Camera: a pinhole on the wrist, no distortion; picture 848 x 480 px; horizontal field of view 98.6 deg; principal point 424.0 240.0 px. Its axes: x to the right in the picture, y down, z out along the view. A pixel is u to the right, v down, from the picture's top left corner.
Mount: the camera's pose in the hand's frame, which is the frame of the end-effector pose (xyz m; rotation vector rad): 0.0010 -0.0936 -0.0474 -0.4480 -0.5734 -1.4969
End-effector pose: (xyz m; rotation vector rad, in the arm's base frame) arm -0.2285 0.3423 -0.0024 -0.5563 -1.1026 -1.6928
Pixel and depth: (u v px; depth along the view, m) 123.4 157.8 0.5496
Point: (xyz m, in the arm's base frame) 0.3614 0.4590 0.1663
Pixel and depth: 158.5 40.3 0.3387
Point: 0.1191 0.4678 -0.0128
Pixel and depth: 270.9 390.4 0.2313
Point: -0.1553 0.3649 0.1511
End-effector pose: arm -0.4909 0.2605 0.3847 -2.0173 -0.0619 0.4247
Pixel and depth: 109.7 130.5 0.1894
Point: -0.5751 0.1744 0.2737
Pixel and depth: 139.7 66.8 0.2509
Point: -0.6536 0.1518 0.2287
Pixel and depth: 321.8 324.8 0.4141
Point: -0.5338 0.3408 0.0574
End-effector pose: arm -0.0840 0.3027 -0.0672 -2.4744 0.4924 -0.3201
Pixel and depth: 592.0 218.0 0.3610
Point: -0.0160 0.4997 -0.3379
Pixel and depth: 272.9 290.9 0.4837
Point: -0.0801 0.1249 -0.4516
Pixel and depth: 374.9 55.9 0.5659
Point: -0.3500 0.3792 -0.5484
